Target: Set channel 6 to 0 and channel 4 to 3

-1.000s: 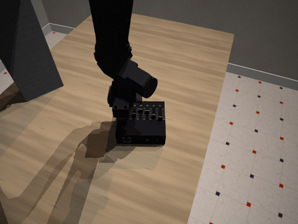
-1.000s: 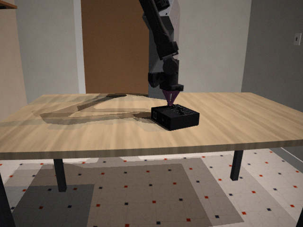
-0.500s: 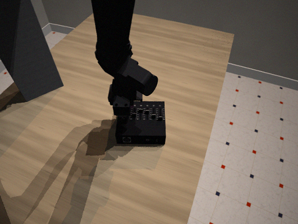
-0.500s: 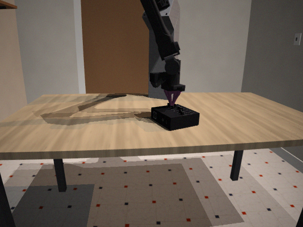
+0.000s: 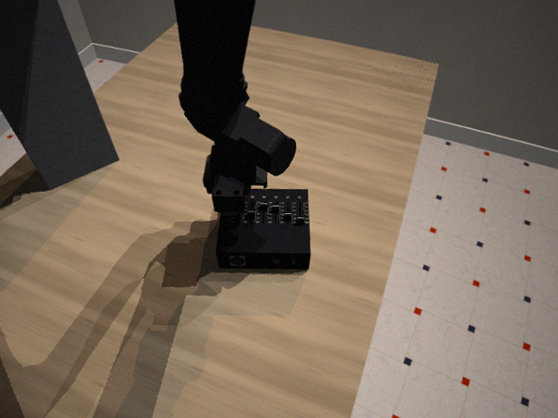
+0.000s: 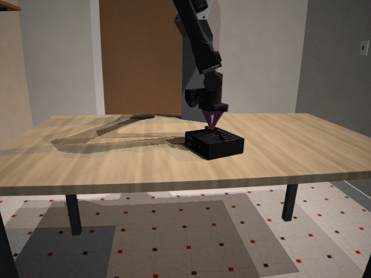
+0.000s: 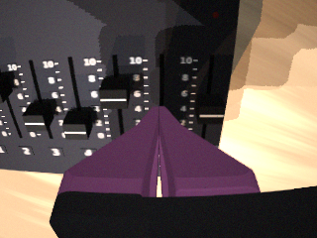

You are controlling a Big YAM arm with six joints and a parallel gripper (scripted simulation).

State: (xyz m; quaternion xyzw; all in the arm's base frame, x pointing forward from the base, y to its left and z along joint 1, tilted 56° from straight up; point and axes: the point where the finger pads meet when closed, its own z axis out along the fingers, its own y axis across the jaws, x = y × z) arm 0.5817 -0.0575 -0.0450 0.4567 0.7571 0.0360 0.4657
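Now: the channel 6 cap 1 cm to the left of my hand. From my hand the other things lie so: channel 5 cap: 2 cm ahead, 1 cm to the right; channel 4 cap: 4 cm ahead, 1 cm to the left; channel 3 cap: 6 cm ahead, 1 cm to the left.
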